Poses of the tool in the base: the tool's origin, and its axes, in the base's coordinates. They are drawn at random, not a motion.
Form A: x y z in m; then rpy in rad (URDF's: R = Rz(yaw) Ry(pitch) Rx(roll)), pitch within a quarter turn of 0, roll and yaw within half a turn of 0.
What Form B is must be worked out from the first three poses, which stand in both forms.
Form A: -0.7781, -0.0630, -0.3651, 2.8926, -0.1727, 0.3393
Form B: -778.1, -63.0, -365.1, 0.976, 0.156, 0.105, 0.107
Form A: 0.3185, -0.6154, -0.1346, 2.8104, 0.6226, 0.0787
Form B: 318.5, -615.4, -134.6, 0.936, 0.087, -0.296, 0.169
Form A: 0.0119, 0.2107, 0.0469, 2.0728, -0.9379, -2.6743
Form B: 11.9, 210.7, 46.9, -0.046, -0.800, -0.352, 0.484
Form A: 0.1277, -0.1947, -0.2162, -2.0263, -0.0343, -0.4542
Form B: 127.7, -194.7, -216.2, -0.829, 0.182, -0.133, 0.512
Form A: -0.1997, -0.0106, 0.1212, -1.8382, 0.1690, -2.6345
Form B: -199.7, -10.6, 121.2, -0.149, 0.780, -0.568, 0.217
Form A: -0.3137, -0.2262, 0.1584, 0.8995, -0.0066, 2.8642
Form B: -313.7, -226.2, 158.4, 0.063, 0.430, 0.892, 0.123
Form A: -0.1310, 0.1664, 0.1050, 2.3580, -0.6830, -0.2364
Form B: -131.0, 166.4, 105.0, 0.850, -0.230, 0.265, 0.394
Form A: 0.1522, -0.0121, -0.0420, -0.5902, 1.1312, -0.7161
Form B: 152.2, -12.1, -42.0, -0.050, 0.566, -0.137, 0.811
